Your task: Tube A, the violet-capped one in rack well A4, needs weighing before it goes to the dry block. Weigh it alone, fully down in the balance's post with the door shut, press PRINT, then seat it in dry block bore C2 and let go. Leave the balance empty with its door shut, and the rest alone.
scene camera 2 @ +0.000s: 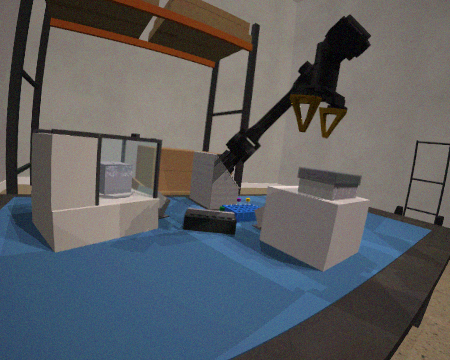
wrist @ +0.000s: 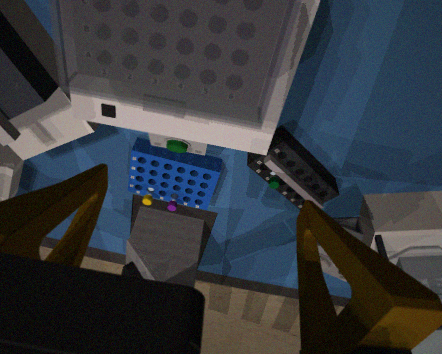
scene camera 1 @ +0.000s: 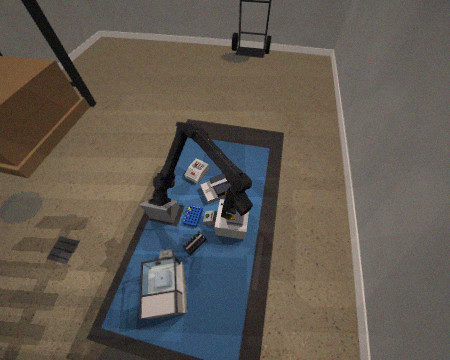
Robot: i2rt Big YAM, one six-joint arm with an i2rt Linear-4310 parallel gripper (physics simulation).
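Frame: origin at the arm's base, x back, y up, z left, level; metres.
Where they show: gripper, fingertip midpoint: [scene camera 2: 314, 135] [wrist: 206, 192] [scene camera 1: 228, 210]; arm's base, origin of the base link: [scene camera 2: 217, 170] [scene camera 1: 160, 201].
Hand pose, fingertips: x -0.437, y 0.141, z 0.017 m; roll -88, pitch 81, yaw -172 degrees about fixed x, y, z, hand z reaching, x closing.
Things, the pixels of their top centre, and the offset from my fingertips. "spot": a spot on its surface instead.
- violet-capped tube, middle of its top: [wrist: 171, 208] [scene camera 2: 239, 198] dx +0.271, dy -0.210, dz -0.008 m
- blue rack, middle of its top: [wrist: 171, 182] [scene camera 2: 245, 207] [scene camera 1: 192, 214] dx +0.243, dy -0.235, dz +0.004 m
- dry block, middle of its top: [wrist: 158, 130] [scene camera 2: 309, 167] [scene camera 1: 225, 209] dx +0.033, dy -0.075, dz +0.033 m
- balance, middle of its top: [scene camera 2: 116, 131] [scene camera 1: 157, 274] dx +0.215, dy -0.042, dz -0.398 m
- PRINT button box, surface spot: [scene camera 1: 166, 255] spot: dx +0.270, dy -0.195, dz -0.283 m
- yellow-capped tube, middle of its top: [wrist: 146, 202] [scene camera 2: 248, 198] dx +0.274, dy -0.210, dz +0.030 m
- green-buttoned box, middle of its top: [wrist: 175, 150] [scene camera 1: 207, 215] dx +0.143, dy -0.190, dz +0.015 m
- black rack, middle of its top: [wrist: 295, 186] [scene camera 2: 211, 210] [scene camera 1: 194, 241] dx +0.161, dy -0.217, dz -0.155 m
- green-capped tube, middle of its top: [wrist: 274, 185] dx +0.163, dy -0.208, dz -0.123 m
The violet-capped tube [scene camera 2: 239, 199] [wrist: 172, 205] stands upright in the edge row of the blue rack [scene camera 1: 192, 216] [scene camera 2: 242, 212] [wrist: 175, 156], on the arm-base side. My gripper [scene camera 1: 231, 216] [scene camera 2: 314, 134] [wrist: 206, 192] is open and empty, high above the dry block's side of the mat. The dry block [scene camera 1: 231, 230] [scene camera 2: 310, 225] [wrist: 190, 127] is a white box with a grey top; its bores show in the wrist view. The balance [scene camera 1: 162, 304] [scene camera 2: 100, 220] has a glass chamber with a pale block inside; its door state is unclear. The PRINT button box [scene camera 1: 166, 255] stands beside it.
A yellow-capped tube [scene camera 2: 248, 199] [wrist: 147, 200] stands near the violet one. A green-buttoned box [scene camera 1: 209, 216] [wrist: 177, 146] sits between rack and dry block. A black rack [scene camera 1: 195, 243] [scene camera 2: 210, 221] holds a green-capped tube [wrist: 274, 182]. Two devices [scene camera 1: 197, 170] [scene camera 1: 209, 192] stand beyond.
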